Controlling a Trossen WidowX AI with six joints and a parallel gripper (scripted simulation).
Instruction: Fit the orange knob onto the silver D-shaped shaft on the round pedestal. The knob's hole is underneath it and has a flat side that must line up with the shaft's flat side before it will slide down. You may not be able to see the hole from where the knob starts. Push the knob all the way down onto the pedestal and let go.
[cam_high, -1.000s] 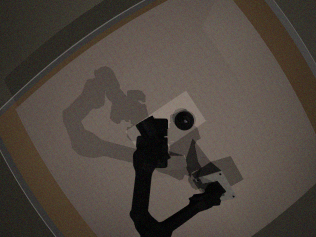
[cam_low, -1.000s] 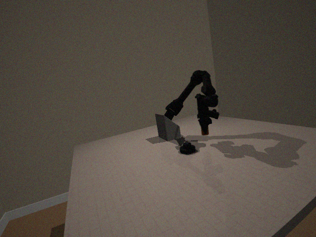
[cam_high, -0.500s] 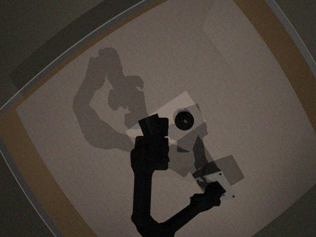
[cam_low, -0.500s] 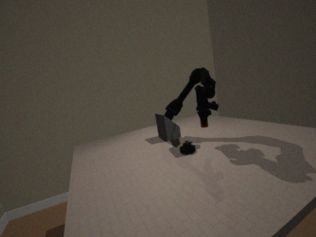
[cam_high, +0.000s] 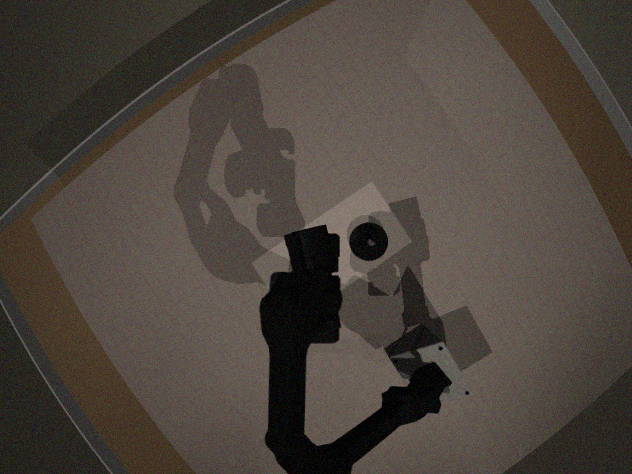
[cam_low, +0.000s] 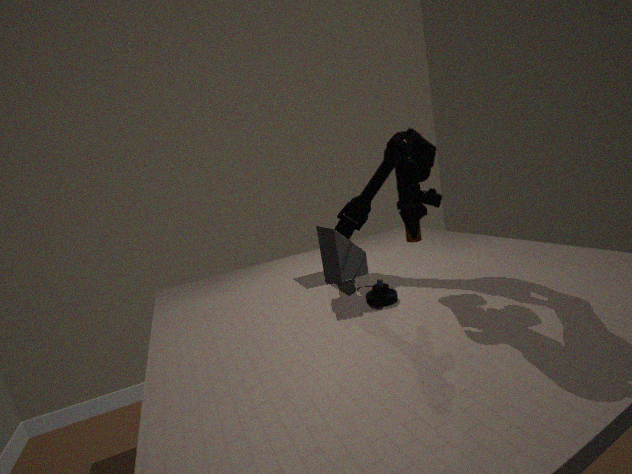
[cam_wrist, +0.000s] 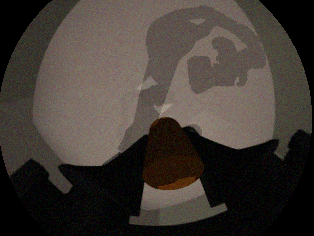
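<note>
The black round pedestal is 10 mm behind my gripper tip, 130 mm to the right of it and 120 mm below it. Also, from my gripper tip: orange knob (30 mm above).
</note>
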